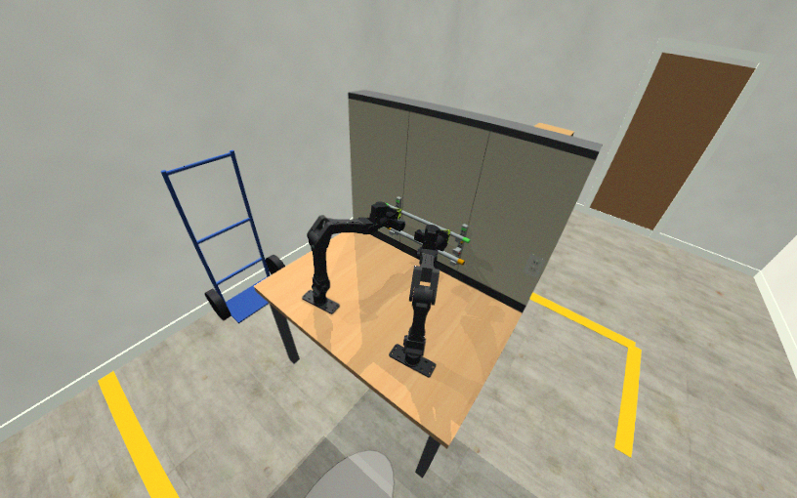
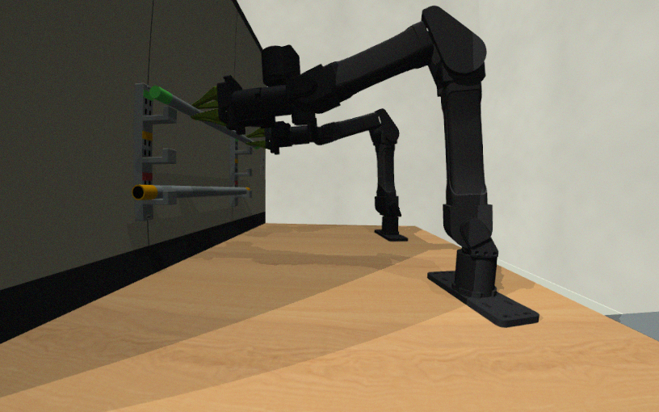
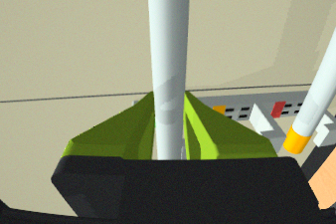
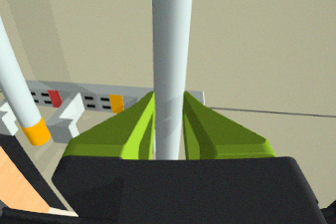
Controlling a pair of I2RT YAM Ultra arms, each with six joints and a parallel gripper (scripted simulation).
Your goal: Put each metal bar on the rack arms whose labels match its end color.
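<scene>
My left hand is 15 cm to the left of the green-ended bar. The rest, counted from my left hand: orange-ended bar 3 cm ahead, 15 cm to the right, 16 cm below; wall panel 13 cm ahead, 17 cm to the right, 10 cm above.
Right now my right hand is 20 mm short of the green-ended bar and 150 mm to the right of it. Also, from my right hand: orange-ended bar 50 mm ahead, 150 mm to the left, 160 mm below; then wall panel 150 mm ahead, 130 mm to the left, 90 mm above.
</scene>
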